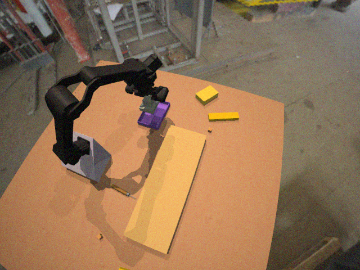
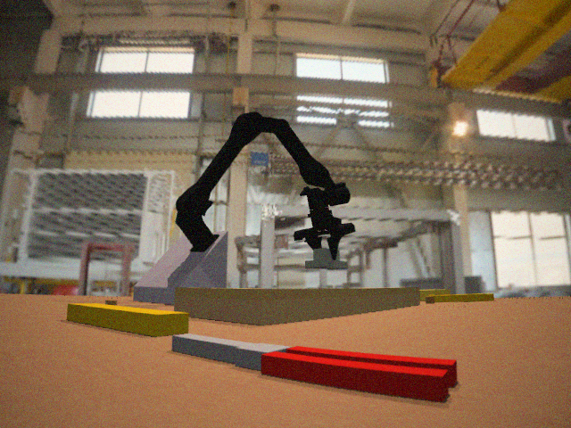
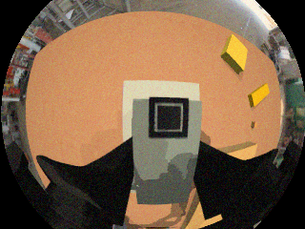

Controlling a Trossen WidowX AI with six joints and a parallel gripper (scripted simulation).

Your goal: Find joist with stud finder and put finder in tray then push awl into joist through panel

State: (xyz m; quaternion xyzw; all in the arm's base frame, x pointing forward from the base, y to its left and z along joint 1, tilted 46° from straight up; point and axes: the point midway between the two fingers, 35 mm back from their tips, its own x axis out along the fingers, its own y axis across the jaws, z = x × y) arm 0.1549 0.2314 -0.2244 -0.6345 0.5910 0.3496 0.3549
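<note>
The purple tray lies 1 cm to the right of my gripper tip and 11 cm below it. From my gripper tip the other things lie so: stud finder (1 cm to the left, 2 cm above); yellow block (23 cm ahead, 20 cm to the left, 11 cm below); awl (5 cm ahead, 43 cm to the right, 11 cm below).
</note>
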